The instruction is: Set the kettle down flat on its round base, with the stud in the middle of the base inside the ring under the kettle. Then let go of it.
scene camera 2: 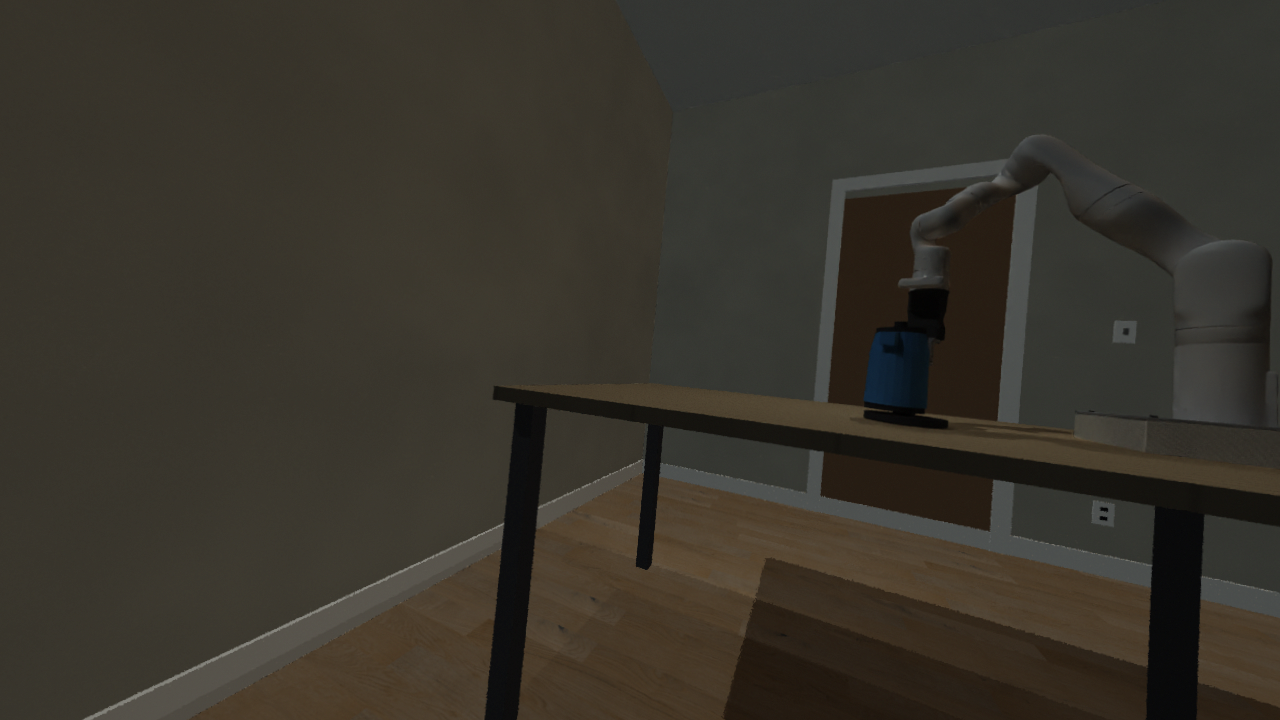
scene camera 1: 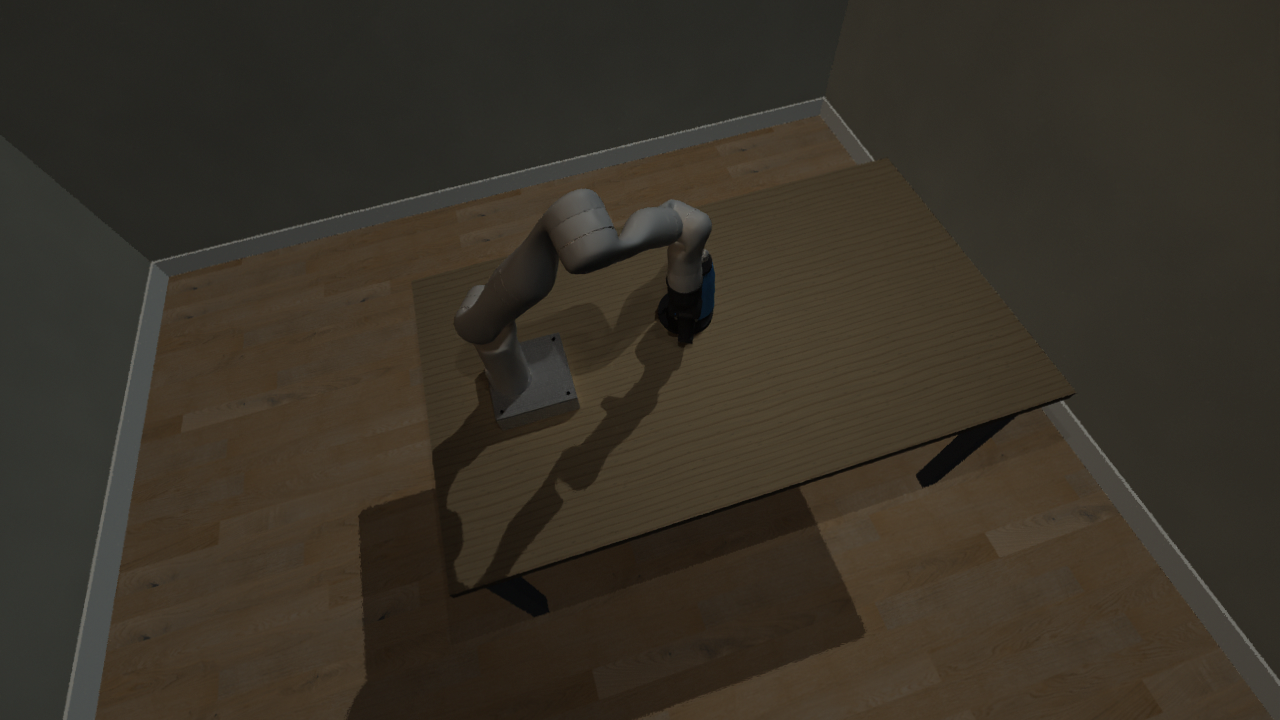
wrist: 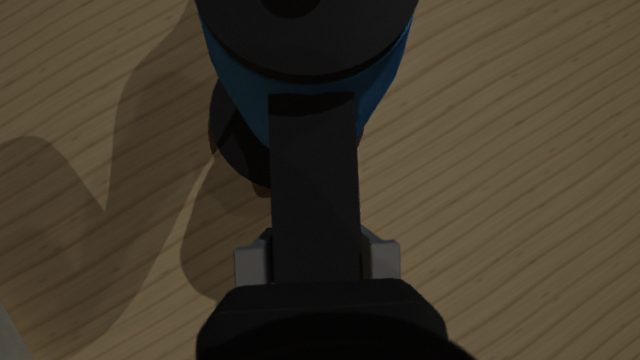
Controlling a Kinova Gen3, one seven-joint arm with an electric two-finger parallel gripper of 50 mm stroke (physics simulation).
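The blue kettle [scene camera 1: 708, 291] [scene camera 2: 897, 371] with a black lid stands roughly upright over a black round base [scene camera 2: 932, 421] [wrist: 245, 161] on the table. In the scene camera 2 view a thin gap shows between kettle and base, and the base sticks out further on the right. In the wrist view the base shows mostly on the left below the kettle, with a sliver at right. My gripper [wrist: 314, 244] is shut on the kettle's black handle [wrist: 315, 190], one finger on each side. The stud and the ring are hidden under the kettle.
The wooden table [scene camera 1: 805, 376] [scene camera 2: 716, 407] carries the arm's pale mounting plate [scene camera 1: 550, 380] [scene camera 2: 1109, 430], well to the side of the kettle. The arm's shadow falls across the table top. A door [scene camera 2: 913, 474] is in the wall behind.
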